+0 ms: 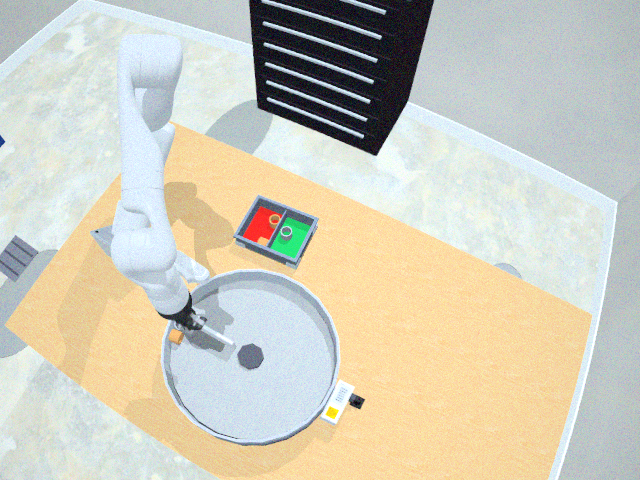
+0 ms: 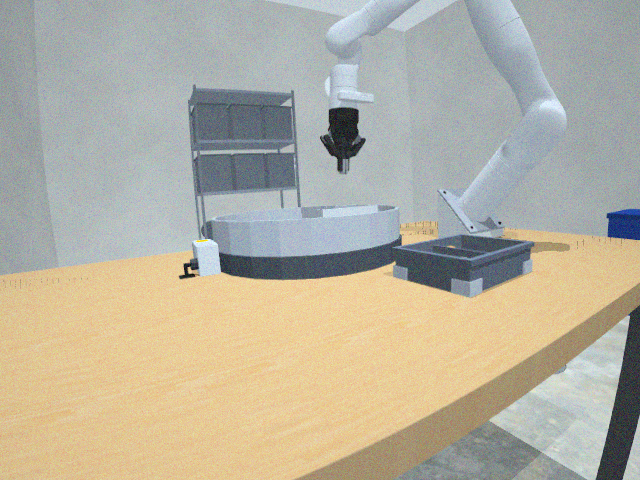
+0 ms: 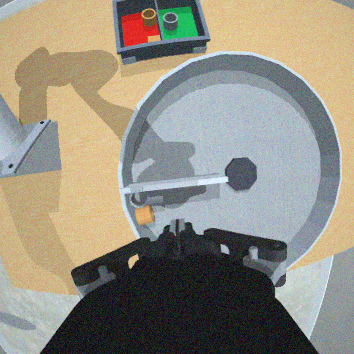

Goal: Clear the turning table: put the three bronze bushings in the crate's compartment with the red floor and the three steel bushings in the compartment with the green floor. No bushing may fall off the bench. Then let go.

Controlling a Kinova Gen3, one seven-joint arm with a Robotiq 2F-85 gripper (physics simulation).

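Pixels of known places: gripper, fingertip midpoint: (image 1: 188, 327) (image 2: 343, 174) (image 3: 178, 227); arm's base at its link origin: (image 2: 472, 209) (image 3: 7, 145).
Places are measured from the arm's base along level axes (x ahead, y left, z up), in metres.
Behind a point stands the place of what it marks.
My gripper (image 1: 199, 324) {y -0.139, x 0.329, z 0.108 m} (image 2: 343, 172) {y -0.139, x 0.329, z 0.108 m} (image 3: 178, 227) {y -0.139, x 0.329, z 0.108 m} is shut and empty, above the turning table (image 1: 268, 403) {y -0.185, x 0.548, z -0.024 m} (image 2: 305, 237) {y 0.084, x 0.544, z -0.007 m} (image 3: 270, 125) {y -0.019, x 0.528, z -0.025 m}. A bronze bushing (image 1: 176, 337) {y -0.162, x 0.280, z 0.006 m} (image 3: 144, 215) {y -0.156, x 0.275, z 0.006 m} lies on its side near the table's rim. Beside it a steel bushing (image 3: 137, 199) stands between rim and bar; a grey shape (image 3: 155, 200) {y -0.133, x 0.296, z 0.006 m} next to it looks like another steel bushing, partly in shadow. In the crate (image 1: 266, 251) {y 0.160, x 0.344, z -0.033 m} (image 2: 434, 268) {y 0.252, x 0.419, z -0.049 m} (image 3: 165, 48) {y 0.165, x 0.339, z -0.051 m}, a bronze bushing (image 1: 274, 221) {y 0.251, x 0.315, z -0.046 m} (image 3: 149, 17) {y 0.249, x 0.311, z -0.046 m} and a light orange piece (image 1: 263, 240) {y 0.188, x 0.317, z -0.040 m} (image 3: 153, 38) {y 0.184, x 0.316, z -0.039 m}, seemingly bronze, are on red; a steel bushing (image 1: 285, 233) {y 0.233, x 0.360, z -0.046 m} (image 3: 170, 21) {y 0.232, x 0.355, z -0.046 m} stands on green.
A pale straight bar (image 1: 217, 334) {y -0.107, x 0.369, z 0.025 m} (image 3: 185, 183) {y -0.107, x 0.346, z 0.024 m} spans from the turning table's rim to its dark hub (image 1: 250, 356) {y -0.107, x 0.455, z -0.017 m} (image 3: 241, 174) {y -0.108, x 0.454, z -0.017 m}. The high rim surrounds the bushings. A white control box (image 1: 338, 403) {y -0.108, x 0.691, z -0.019 m} (image 2: 206, 257) {y -0.055, x 0.692, z -0.042 m} stands outside the rim. The arm's base (image 2: 478, 225) {y 0.040, x 0.028, z -0.039 m} (image 3: 37, 150) {y -0.022, x 0.075, z -0.007 m} is on the bench.
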